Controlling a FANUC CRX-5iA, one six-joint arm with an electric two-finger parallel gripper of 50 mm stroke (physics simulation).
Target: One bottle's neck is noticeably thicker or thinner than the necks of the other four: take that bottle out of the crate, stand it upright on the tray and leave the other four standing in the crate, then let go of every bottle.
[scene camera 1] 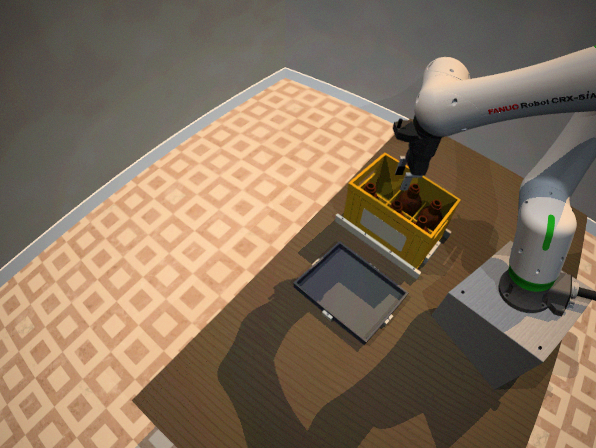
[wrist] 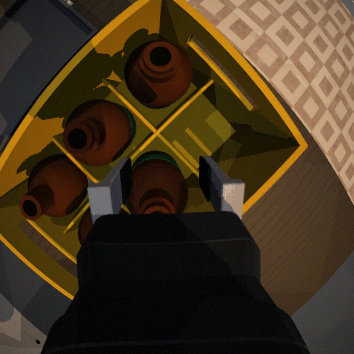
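Pixels of known places: gripper, fingertip midpoint: (scene camera 1: 401, 181) (wrist: 165, 170); arm's base at its link origin: (scene camera 1: 525, 290).
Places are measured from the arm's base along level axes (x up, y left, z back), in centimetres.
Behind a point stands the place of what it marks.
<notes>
A yellow crate (scene camera 1: 354, 202) @(x -6.5, y -7.3, z -52.4 cm) (wrist: 275, 178) @(x -0.7, y -24.9, z -47.4 cm) holds five brown bottles standing in its compartments. Along its tray side stand a far-end bottle (scene camera 1: 370, 190) @(x -2.5, y -10.3, z -49.4 cm) (wrist: 150, 90) @(x -6.1, y -12.2, z -47.6 cm), a middle bottle (scene camera 1: 397, 206) @(x -2.0, y -8.5, z -40.5 cm) (wrist: 107, 135) @(x -5.7, y -11.1, z -41.8 cm) and a near-end bottle (scene camera 1: 423, 221) @(x -2.0, y -7.6, z -32.3 cm) (wrist: 59, 186) @(x -5.8, y -9.3, z -34.5 cm). Behind them stand a middle bottle (scene camera 1: 411, 200) @(x -5.8, y -16.7, z -38.2 cm) (wrist: 157, 185) @(x -5.7, y -17.9, z -40.3 cm) and another bottle (scene camera 1: 432, 212) @(x -4.6, y -14.8, z -31.0 cm) (wrist: 86, 229) @(x -6.1, y -14.1, z -31.6 cm), largely hidden by the gripper body in the wrist view. My gripper (scene camera 1: 403, 175) @(x -0.6, y -16.8, z -42.8 cm) (wrist: 165, 170) @(x -0.6, y -16.8, z -42.8 cm) is open and empty above the back middle bottle. I cannot tell which neck differs. The grey tray (scene camera 1: 340, 272) @(x -17.7, y 8.6, z -47.3 cm) (wrist: 40, 65) @(x -17.7, y 6.7, z -43.2 cm) holds no bottle.
The crate's back far-end compartment is empty. Thin dividers (wrist: 182, 107) @(x -8.8, y -15.9, z -48.2 cm) separate the bottles. A pale rail (scene camera 1: 377, 245) @(x -15.6, y -3.9, z -41.8 cm) runs along the table between crate and tray. Small clips (scene camera 1: 327, 315) @(x -16.7, y 22.5, z -43.8 cm) sit at the tray's sides. The robot's metal pedestal (scene camera 1: 480, 320) @(x -2.4, y 12.4, z -9.0 cm) stands to the right on the wooden table (scene camera 1: 210, 370) @(x -18.2, y 51.0, z -60.7 cm).
</notes>
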